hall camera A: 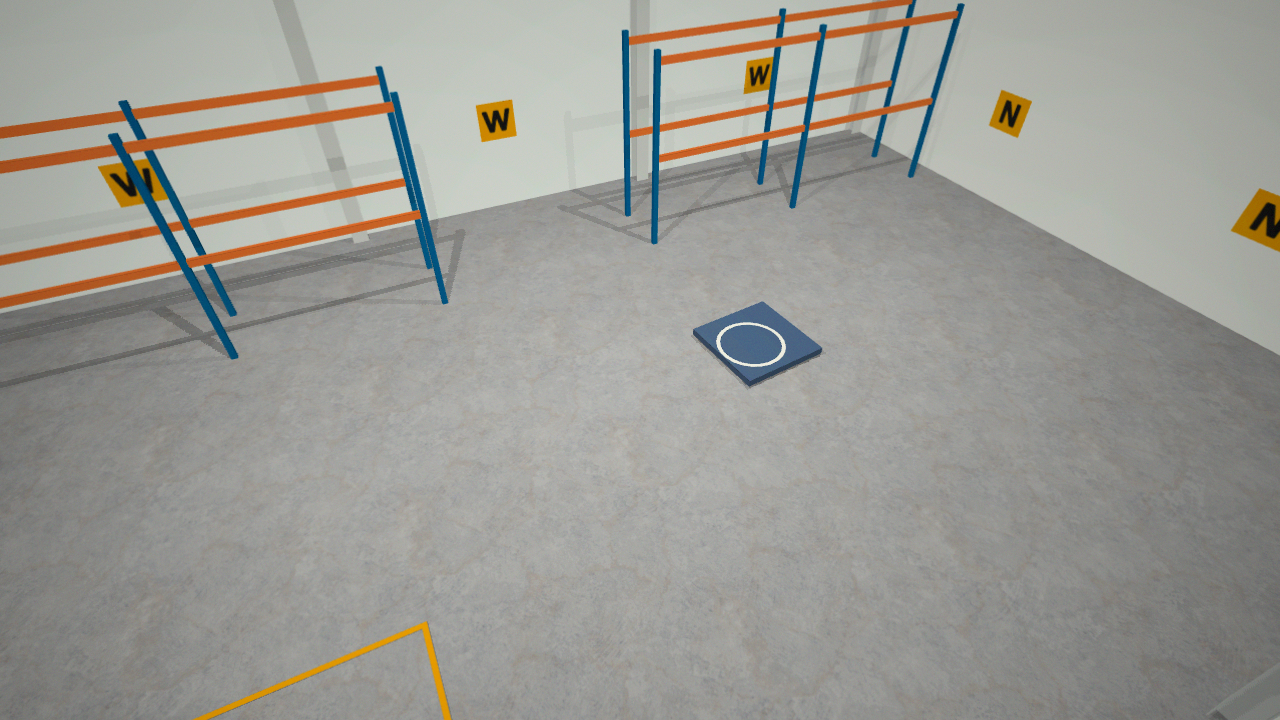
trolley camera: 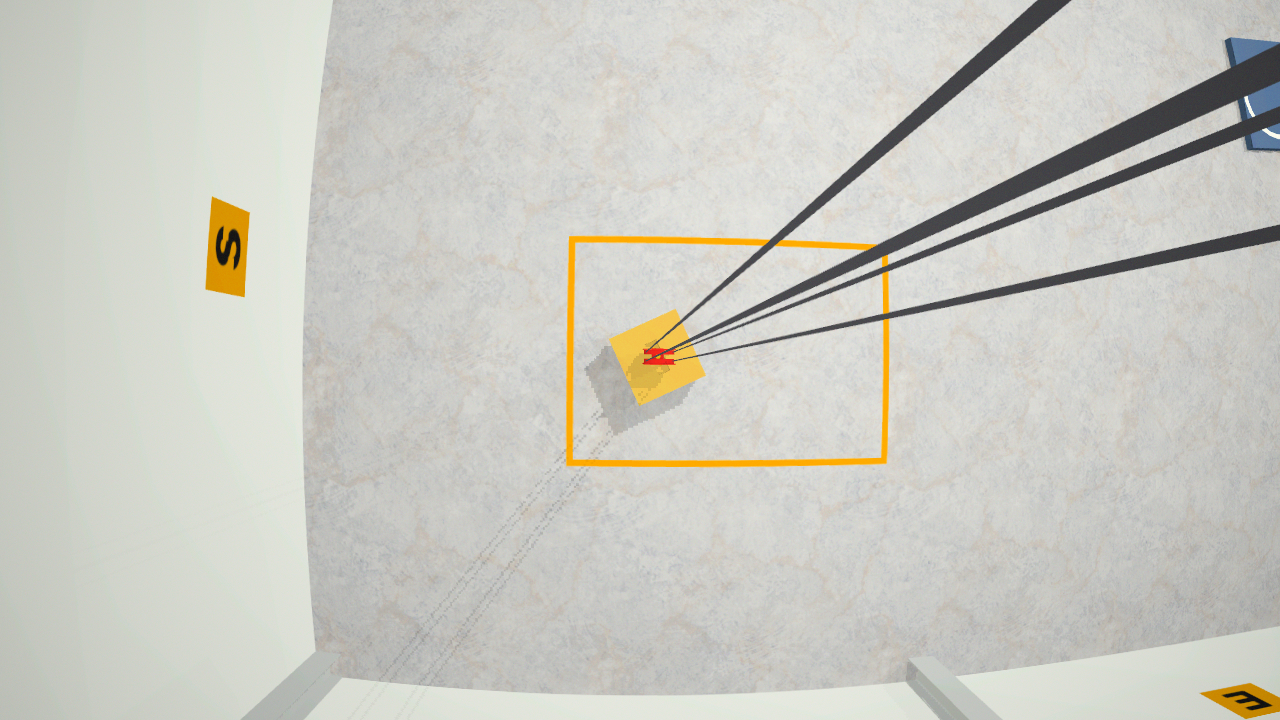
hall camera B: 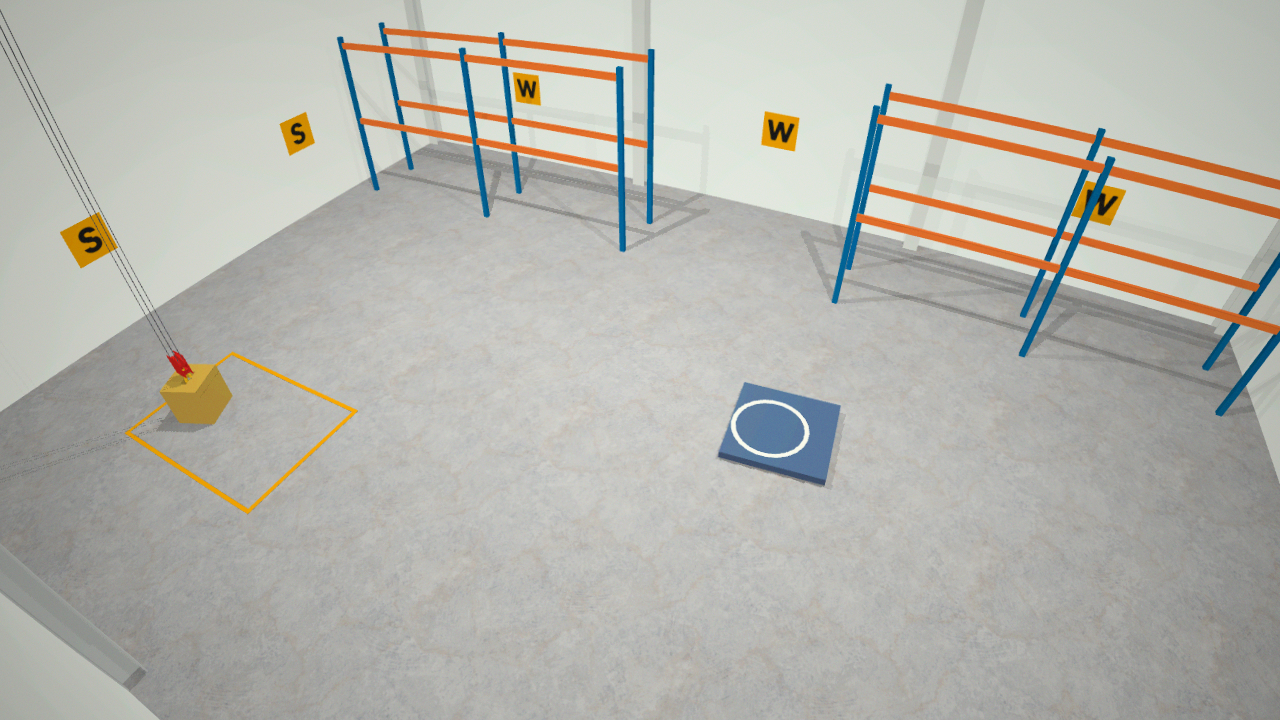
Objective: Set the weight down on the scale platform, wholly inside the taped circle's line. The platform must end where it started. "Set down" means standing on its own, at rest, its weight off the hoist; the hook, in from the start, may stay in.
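The weight, a yellow block (hall camera B: 197,399) (trolley camera: 682,376), is upright inside the orange floor outline, near its S side. Its shadow lies close beside it; I cannot tell whether a gap is under it. My gripper, the hook under the red block (hall camera B: 179,365) (trolley camera: 658,357), is at the weight's top and attached to it; the hook itself is too small to make out. The blue scale platform (hall camera A: 796,349) (hall camera B: 819,456) lies flat on the floor, well apart from the weight. Part of the platform (trolley camera: 1253,51) shows in the trolley view. Its white taped circle (hall camera A: 751,365) (hall camera B: 768,402) holds nothing.
The orange outline (hall camera A: 313,670) (hall camera B: 301,461) (trolley camera: 716,463) surrounds the weight. Straight ropes (trolley camera: 1074,161) rise from the hook block. Blue and orange racks (hall camera A: 655,152) (hall camera B: 621,161) stand along the W wall. The S wall is left of the weight in the trolley view.
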